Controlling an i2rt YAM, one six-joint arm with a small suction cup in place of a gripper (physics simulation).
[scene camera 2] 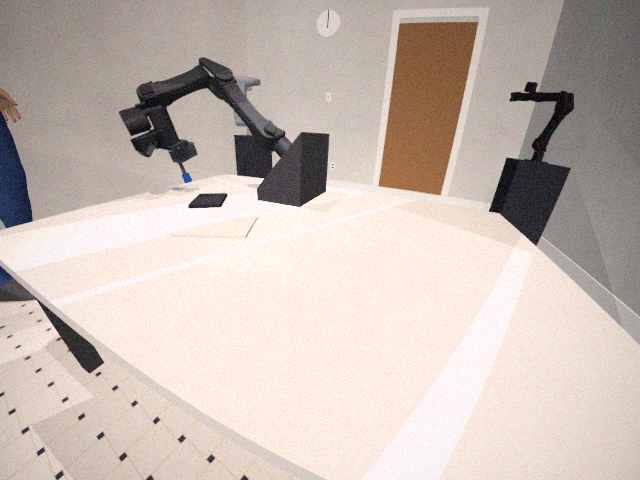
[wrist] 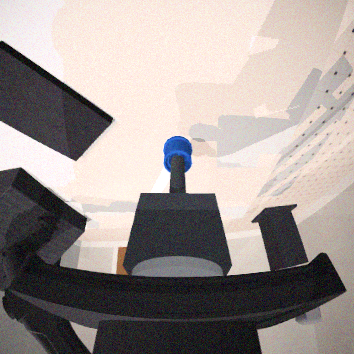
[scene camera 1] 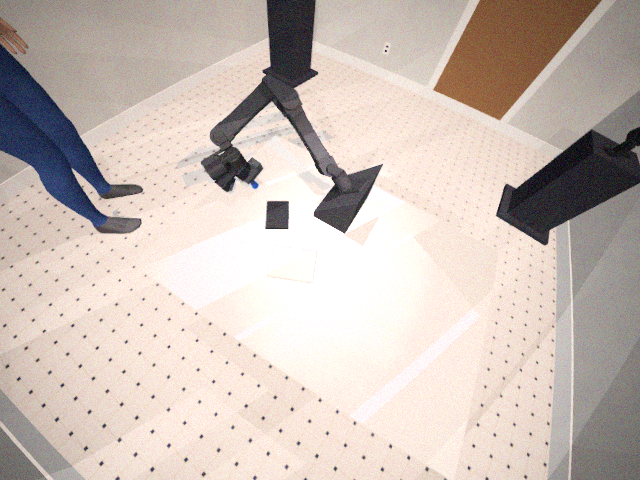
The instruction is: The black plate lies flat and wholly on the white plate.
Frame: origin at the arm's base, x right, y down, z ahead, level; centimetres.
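Seen in the pictures: hand at its tool point: (scene camera 2: 188, 180) (wrist: 177, 148) (scene camera 1: 255, 185); arm's base at its link origin: (scene camera 2: 294, 159) (wrist: 14, 252) (scene camera 1: 347, 188).
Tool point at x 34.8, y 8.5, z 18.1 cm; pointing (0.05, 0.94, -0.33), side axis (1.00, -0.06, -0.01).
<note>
Pixels of each thing's top centre, then the offset from my tool point to it.
- black plate at its top centre: (wrist: 39, 114) (scene camera 2: 209, 198) (scene camera 1: 277, 213) dx -15.4, dy +3.5, dz +3.5 cm
- white plate at its top centre: (scene camera 2: 217, 223) (scene camera 1: 293, 263) dx -34.7, dy +4.0, dz +17.0 cm
The black plate (scene camera 1: 277, 214) (scene camera 2: 207, 200) (wrist: 50, 100) lies flat on the table, apart from the white plate. The white plate (scene camera 1: 292, 264) (scene camera 2: 217, 227) lies flat on the table, nearer the front than the black plate in scene camera 2; it does not show in the wrist view. My gripper, a blue suction cup (scene camera 1: 254, 184) (scene camera 2: 187, 178) (wrist: 178, 152), is open and holds nothing. It hangs above the table, off to the side of the black plate and behind it in scene camera 2. In the wrist view the black plate is at the upper left of the cup.
The arm's dark wedge-shaped base (scene camera 1: 347, 201) (scene camera 2: 299, 170) stands beside the black plate. A dark pedestal (scene camera 1: 291, 41) (scene camera 2: 253, 156) stands behind the table. Another pedestal (scene camera 1: 563, 186) (scene camera 2: 532, 198) with an arm stands at the right. A person (scene camera 1: 51, 134) stands at the left.
</note>
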